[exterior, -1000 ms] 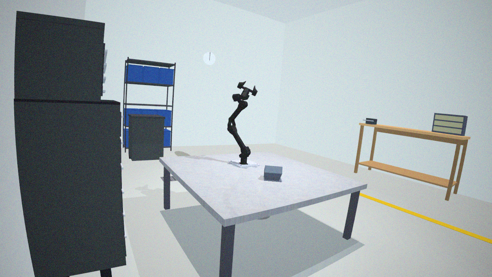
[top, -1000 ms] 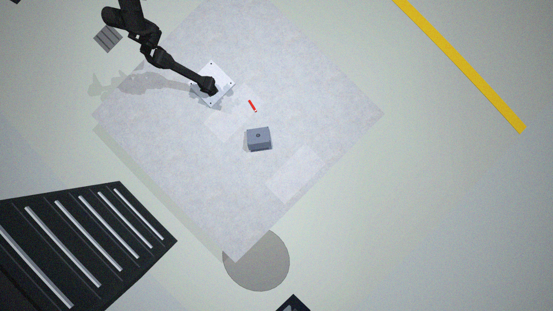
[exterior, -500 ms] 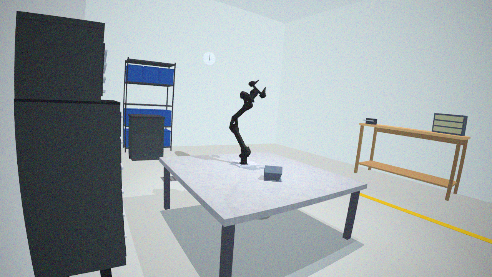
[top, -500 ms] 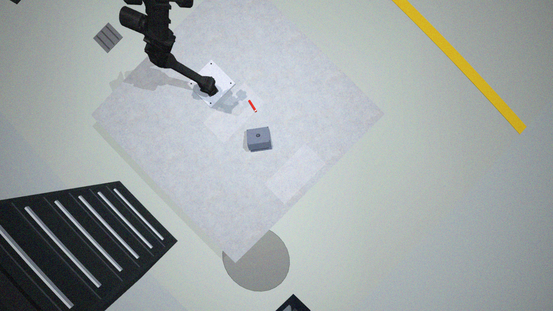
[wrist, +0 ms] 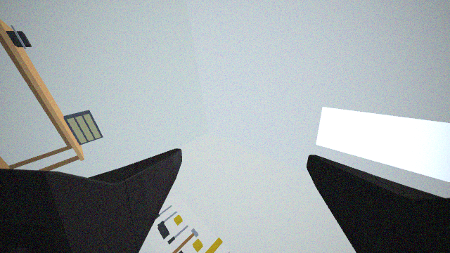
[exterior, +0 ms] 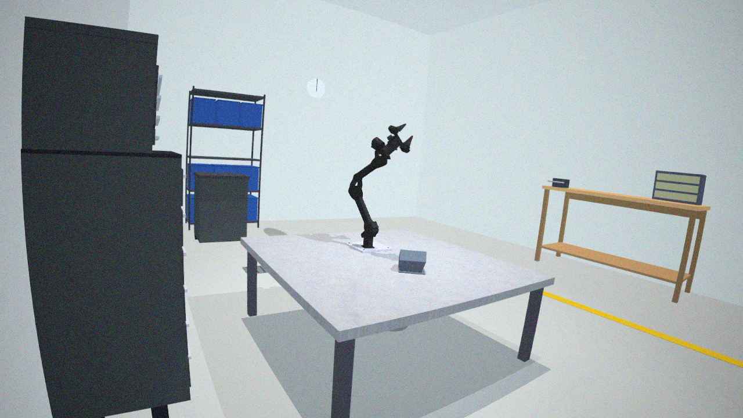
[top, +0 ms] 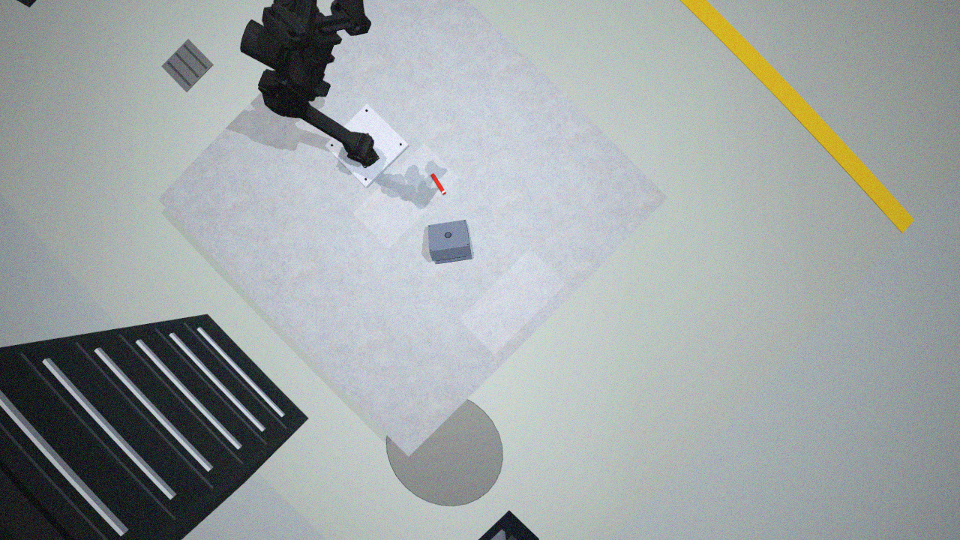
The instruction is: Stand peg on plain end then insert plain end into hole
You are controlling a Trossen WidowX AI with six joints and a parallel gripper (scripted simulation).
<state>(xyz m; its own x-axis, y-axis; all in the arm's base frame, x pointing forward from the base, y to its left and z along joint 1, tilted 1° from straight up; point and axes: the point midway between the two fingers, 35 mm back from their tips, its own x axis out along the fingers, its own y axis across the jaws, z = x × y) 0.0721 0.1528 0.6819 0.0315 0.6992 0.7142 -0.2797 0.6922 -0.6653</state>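
My gripper tip is now 71 cm above the red peg, 17 cm short of it and 2 cm to the left of it. Also, from my gripper tip: blue-grey sloped panel (67 cm below, 34 cm ahead, 10 cm to the right).
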